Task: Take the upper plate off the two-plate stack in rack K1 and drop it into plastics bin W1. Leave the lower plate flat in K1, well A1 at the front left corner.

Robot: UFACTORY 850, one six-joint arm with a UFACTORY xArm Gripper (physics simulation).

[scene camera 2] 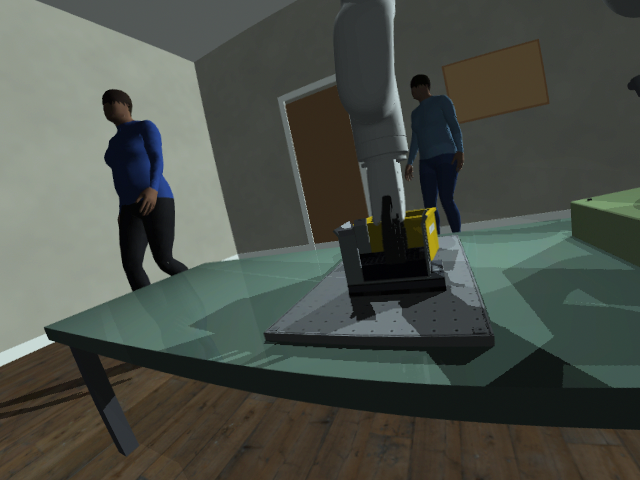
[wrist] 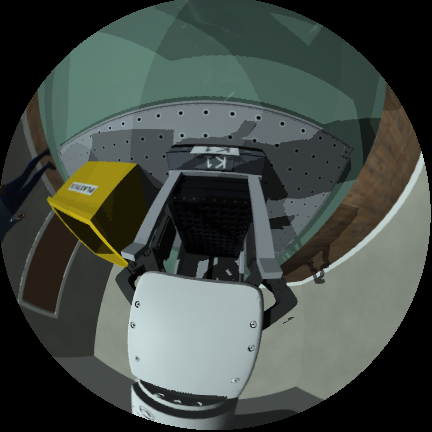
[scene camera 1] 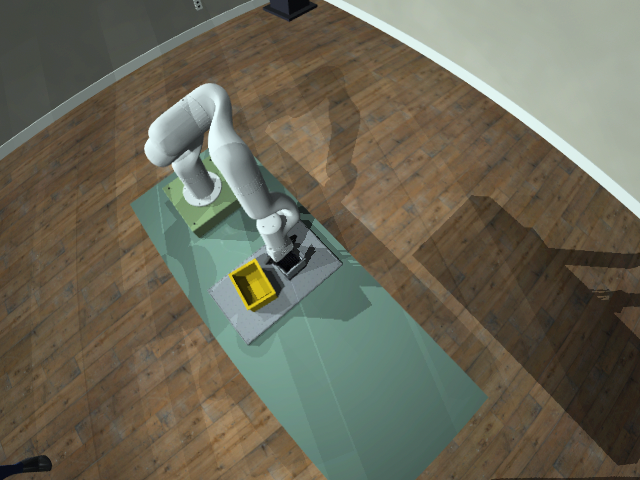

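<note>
Rack K1 point(scene camera 1: 290, 275) point(scene camera 2: 349, 264) point(wrist: 260, 220) is a dark base with tall grey corner posts. The black plate stack point(scene camera 2: 372, 269) point(wrist: 215, 220) sits between the posts; the seam between upper and lower plate is too dark to tell. My gripper point(scene camera 1: 287, 257) point(scene camera 2: 393, 250) point(wrist: 209, 226) is open and empty, pointing down over the rack, with its fingers on opposite sides of the stack in the wrist view. Posts partly hide the fingers, so their exact height against the plates is unclear. Yellow plastics bin W1 point(scene camera 1: 266, 281) point(scene camera 2: 433, 237) point(wrist: 107, 192) stands upright beside the rack; no plate shows inside it.
The rack and bin stand on a grey perforated board point(scene camera 1: 248, 328) point(scene camera 2: 382, 330) point(wrist: 205, 125) on the green table point(scene camera 1: 356, 387) point(scene camera 2: 196, 310) point(wrist: 110, 70). The rack's upright posts stand close around the fingers. The arm's green base block point(scene camera 1: 206, 222) stands behind the board.
</note>
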